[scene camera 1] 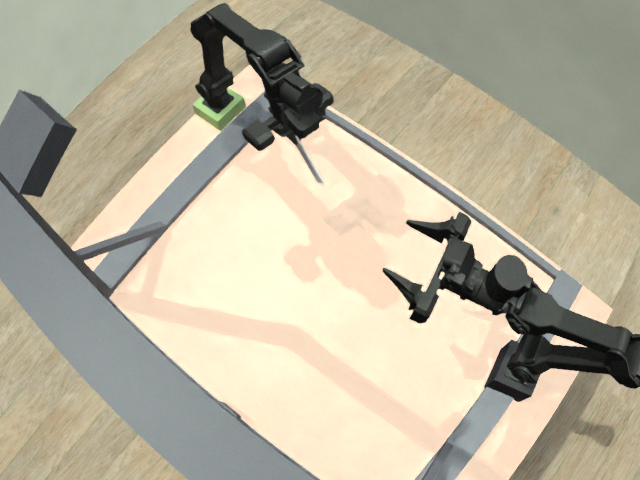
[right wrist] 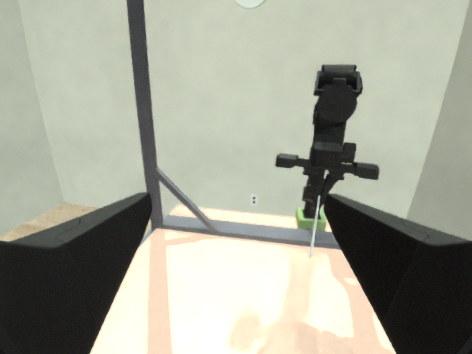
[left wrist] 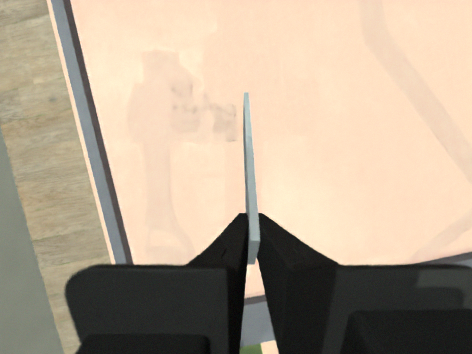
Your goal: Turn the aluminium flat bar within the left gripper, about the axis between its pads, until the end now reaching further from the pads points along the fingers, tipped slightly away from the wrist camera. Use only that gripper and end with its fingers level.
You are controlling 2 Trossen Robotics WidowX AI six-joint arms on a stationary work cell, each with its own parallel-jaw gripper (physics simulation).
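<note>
The aluminium flat bar (scene camera 1: pixel 310 161) (left wrist: pixel 250 170) (right wrist: pixel 314 227) is clamped edge-on between the fingertips of my left gripper (scene camera 1: pixel 295 137) (left wrist: pixel 250 221), which is shut on it above the table. In the left wrist view, its longer part runs up the picture from the pads to a narrow far end, and a short blunt end shows just below the fingertips. In the right wrist view, the bar slants steeply downward, its lower end slightly left. My right gripper (scene camera 1: pixel 396 245) (right wrist: pixel 239 201) is open and empty, well apart from the bar.
A green block (scene camera 1: pixel 219 119) (right wrist: pixel 311 220) lies under the left arm's base. Grey frame beams (scene camera 1: pixel 439 180) (left wrist: pixel 95 145) edge the pale table top. A wide grey beam (scene camera 1: pixel 93 330) and a slanted brace (scene camera 1: pixel 124 240) (right wrist: pixel 185 198) stand on the scene view's left side.
</note>
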